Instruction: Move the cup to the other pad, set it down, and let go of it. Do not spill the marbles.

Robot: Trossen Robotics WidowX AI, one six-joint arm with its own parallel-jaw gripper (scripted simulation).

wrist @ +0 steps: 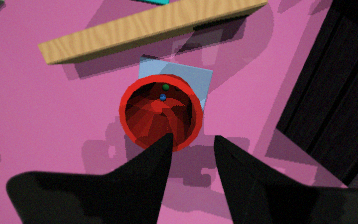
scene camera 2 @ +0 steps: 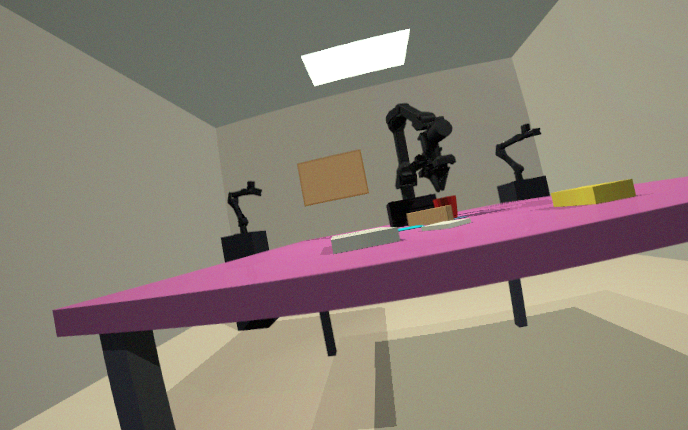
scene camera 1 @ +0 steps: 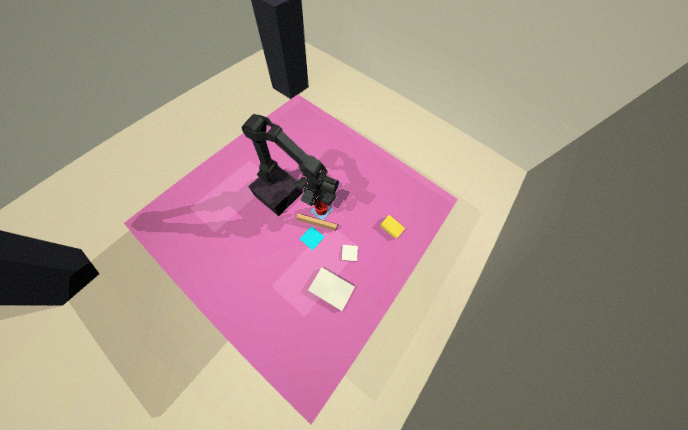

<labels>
A white slab shows in scene camera 2 and in scene camera 1; in the wrist view it is out of frame. The same spot on the white slab: (scene camera 1: 326, 285) is (scene camera 2: 357, 232).
</labels>
